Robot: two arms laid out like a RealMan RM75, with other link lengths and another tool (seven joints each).
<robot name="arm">
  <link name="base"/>
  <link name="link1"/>
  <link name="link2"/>
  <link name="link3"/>
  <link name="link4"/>
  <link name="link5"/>
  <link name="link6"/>
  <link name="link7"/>
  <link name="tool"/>
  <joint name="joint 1" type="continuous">
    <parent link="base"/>
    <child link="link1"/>
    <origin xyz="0 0 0.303"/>
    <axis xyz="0 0 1"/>
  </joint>
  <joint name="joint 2" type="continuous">
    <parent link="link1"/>
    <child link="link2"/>
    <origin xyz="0 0 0"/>
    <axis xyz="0 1 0"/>
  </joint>
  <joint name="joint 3" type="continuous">
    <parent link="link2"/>
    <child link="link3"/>
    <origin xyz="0 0 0.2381"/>
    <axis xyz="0 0 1"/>
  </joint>
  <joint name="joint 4" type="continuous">
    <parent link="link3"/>
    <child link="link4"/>
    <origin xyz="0 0 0"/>
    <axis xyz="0 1 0"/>
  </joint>
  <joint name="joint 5" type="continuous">
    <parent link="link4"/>
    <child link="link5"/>
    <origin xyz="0 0 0.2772"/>
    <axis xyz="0 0 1"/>
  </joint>
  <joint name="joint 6" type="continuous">
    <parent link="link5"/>
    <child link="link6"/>
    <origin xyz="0 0 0"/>
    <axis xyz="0 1 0"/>
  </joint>
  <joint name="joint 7" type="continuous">
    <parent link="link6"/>
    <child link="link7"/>
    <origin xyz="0 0 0.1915"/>
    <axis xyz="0 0 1"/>
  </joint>
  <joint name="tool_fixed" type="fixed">
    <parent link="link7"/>
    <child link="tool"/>
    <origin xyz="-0.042 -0.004 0.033" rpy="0 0.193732 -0.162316"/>
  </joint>
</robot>
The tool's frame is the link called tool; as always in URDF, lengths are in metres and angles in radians. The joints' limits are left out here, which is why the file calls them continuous.
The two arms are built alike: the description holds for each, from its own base.
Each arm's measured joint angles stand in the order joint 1, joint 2, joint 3, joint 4, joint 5, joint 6, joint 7.
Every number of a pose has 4 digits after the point.
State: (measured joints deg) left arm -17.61 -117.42 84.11 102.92 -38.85 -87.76 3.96; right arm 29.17 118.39 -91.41 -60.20 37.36 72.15 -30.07
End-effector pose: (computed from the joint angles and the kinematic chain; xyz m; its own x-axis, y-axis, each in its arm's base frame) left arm -0.1688 0.3589 0.0425 0.4178 0.8010 0.4287 0.8838 -0.2491 -0.3960; right arm 0.2457 0.4281 -0.0881 0.6073 -0.6611 0.4405 -0.5525 -0.7499 -0.3637
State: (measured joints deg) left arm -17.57 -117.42 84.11 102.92 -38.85 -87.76 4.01; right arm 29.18 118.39 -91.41 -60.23 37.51 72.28 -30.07
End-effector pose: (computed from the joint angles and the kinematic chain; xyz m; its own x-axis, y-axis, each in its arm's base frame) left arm -0.1691 0.3588 0.0426 0.4180 0.8011 0.4283 0.8837 -0.2493 -0.3962; right arm 0.2451 0.4276 -0.0883 0.6076 -0.6609 0.4404 -0.5541 -0.7500 -0.3610
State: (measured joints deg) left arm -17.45 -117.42 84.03 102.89 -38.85 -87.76 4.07; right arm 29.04 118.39 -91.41 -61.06 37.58 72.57 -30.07
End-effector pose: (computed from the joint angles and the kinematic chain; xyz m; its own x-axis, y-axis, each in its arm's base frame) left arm -0.1702 0.3587 0.0429 0.4162 0.8018 0.4288 0.8842 -0.2470 -0.3964; right arm 0.2411 0.4283 -0.0869 0.6145 -0.6568 0.4371 -0.5498 -0.7538 -0.3599
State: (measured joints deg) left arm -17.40 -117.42 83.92 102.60 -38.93 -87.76 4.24; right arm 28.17 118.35 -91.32 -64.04 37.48 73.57 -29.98
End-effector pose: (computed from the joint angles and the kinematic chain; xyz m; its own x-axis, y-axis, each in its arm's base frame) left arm -0.1719 0.3585 0.0426 0.4133 0.8041 0.4272 0.8852 -0.2449 -0.3955; right arm 0.2308 0.4296 -0.0805 0.6318 -0.6472 0.4266 -0.5368 -0.7623 -0.3615
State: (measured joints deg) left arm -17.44 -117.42 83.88 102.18 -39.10 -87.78 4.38; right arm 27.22 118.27 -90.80 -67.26 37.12 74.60 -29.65
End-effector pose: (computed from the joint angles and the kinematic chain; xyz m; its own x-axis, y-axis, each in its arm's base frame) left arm -0.1732 0.3582 0.0415 0.4099 0.8078 0.4237 0.8867 -0.2438 -0.3929; right arm 0.2214 0.4325 -0.0707 0.6455 -0.6441 0.4104 -0.5266 -0.7646 -0.3717
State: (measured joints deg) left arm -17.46 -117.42 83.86 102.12 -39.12 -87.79 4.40; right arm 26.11 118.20 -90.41 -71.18 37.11 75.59 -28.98
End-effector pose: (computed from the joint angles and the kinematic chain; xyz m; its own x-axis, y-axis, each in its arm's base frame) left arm -0.1733 0.3582 0.0414 0.4094 0.8082 0.4233 0.8869 -0.2437 -0.3926; right arm 0.2079 0.4355 -0.0598 0.6641 -0.6409 0.3851 -0.5172 -0.7657 -0.3825
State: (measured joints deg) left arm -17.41 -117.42 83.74 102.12 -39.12 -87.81 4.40; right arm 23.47 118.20 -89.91 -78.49 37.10 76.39 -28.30
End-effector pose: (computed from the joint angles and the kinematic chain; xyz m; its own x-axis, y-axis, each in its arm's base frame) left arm -0.1739 0.3583 0.0419 0.4076 0.8084 0.4247 0.8875 -0.2413 -0.3926; right arm 0.1848 0.4393 -0.0390 0.7031 -0.6290 0.3317 -0.4932 -0.7674 -0.4098
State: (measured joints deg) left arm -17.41 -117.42 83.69 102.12 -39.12 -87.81 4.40; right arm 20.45 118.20 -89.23 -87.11 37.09 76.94 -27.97
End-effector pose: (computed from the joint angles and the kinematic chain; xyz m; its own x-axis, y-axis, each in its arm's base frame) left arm -0.1739 0.3584 0.0422 0.4072 0.8082 0.4254 0.8877 -0.2407 -0.3925; right arm 0.1567 0.4419 -0.0113 0.7517 -0.6025 0.2681 -0.4554 -0.7683 -0.4498
